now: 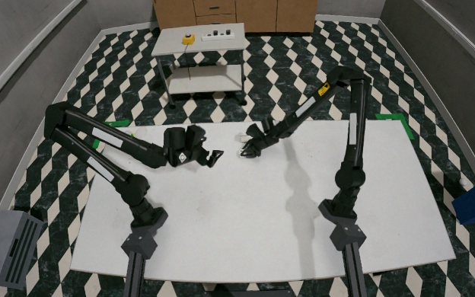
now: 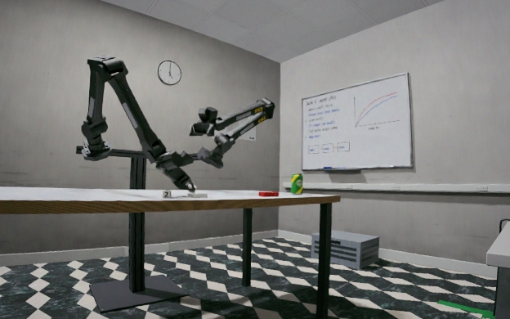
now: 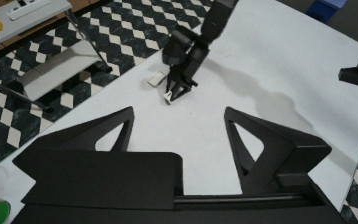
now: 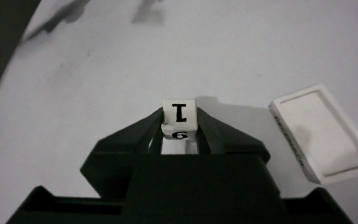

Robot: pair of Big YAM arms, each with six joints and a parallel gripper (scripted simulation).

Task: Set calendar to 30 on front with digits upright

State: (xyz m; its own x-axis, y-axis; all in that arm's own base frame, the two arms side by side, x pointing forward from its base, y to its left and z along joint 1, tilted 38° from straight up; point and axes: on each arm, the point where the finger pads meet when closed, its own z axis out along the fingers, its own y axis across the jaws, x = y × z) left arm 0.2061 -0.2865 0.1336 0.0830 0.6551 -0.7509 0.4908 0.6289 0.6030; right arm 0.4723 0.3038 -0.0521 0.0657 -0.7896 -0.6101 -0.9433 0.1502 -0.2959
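Right now my right hand is 110 mm short of the flat white tray, 30 mm to the left of it and 30 mm above it. Also, from my right hand: flat red object (150 mm ahead, 350 mm to the left, 20 mm below).
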